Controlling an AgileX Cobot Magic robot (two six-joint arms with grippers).
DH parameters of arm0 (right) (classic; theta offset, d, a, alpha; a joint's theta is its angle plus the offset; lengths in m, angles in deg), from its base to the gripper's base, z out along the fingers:
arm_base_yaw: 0 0.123 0 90
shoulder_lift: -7.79 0 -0.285 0
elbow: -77.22 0 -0.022 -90
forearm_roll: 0 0.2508 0 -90
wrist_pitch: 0 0 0.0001 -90
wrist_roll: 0 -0.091 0 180
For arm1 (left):
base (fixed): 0 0 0 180
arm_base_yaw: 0 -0.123 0 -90
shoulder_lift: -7.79 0 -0.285 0
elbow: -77.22 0 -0.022 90
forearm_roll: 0 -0.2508 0 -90
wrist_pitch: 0 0 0.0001 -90
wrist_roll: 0 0.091 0 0
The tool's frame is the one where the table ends.
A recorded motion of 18 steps. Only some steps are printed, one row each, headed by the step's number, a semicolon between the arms.
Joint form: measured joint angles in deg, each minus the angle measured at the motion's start. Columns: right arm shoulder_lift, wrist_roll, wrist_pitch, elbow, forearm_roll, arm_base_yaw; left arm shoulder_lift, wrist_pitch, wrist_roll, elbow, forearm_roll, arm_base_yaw.
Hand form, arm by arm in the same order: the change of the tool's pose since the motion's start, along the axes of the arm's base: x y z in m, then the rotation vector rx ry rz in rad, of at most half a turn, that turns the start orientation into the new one. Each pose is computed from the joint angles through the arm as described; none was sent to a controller.
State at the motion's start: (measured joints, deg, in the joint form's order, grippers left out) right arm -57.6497 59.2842 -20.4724 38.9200 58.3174 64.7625; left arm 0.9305 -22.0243 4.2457 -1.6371 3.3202 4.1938
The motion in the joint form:
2: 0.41 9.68 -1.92 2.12 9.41 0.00; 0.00 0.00 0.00 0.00 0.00 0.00
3: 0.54 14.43 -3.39 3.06 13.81 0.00; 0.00 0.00 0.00 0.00 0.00 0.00
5: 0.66 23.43 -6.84 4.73 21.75 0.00; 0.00 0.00 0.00 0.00 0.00 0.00
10: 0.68 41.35 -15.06 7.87 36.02 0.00; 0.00 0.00 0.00 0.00 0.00 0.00
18: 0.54 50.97 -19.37 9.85 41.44 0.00; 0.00 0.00 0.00 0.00 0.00 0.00
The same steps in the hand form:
2: 0.0036 -0.0040 0.0107 0.0015 -0.0070 -0.0579; 0.0000 0.0000 0.0000 0.0000 0.0000 0.0000
3: 0.0057 -0.0065 0.0151 -0.0039 -0.0113 -0.0926; 0.0000 0.0000 0.0000 0.0000 0.0000 0.0000
5: 0.0100 -0.0116 0.0216 -0.0288 -0.0174 -0.1655; 0.0000 0.0000 0.0000 0.0000 0.0000 0.0000
10: 0.0174 -0.0232 0.0294 -0.1373 -0.0143 -0.3106; 0.0000 0.0000 0.0000 0.0000 0.0000 0.0000
18: 0.0201 -0.0285 0.0345 -0.2262 -0.0294 -0.3692; 0.0000 0.0000 0.0000 0.0000 0.0000 0.0000

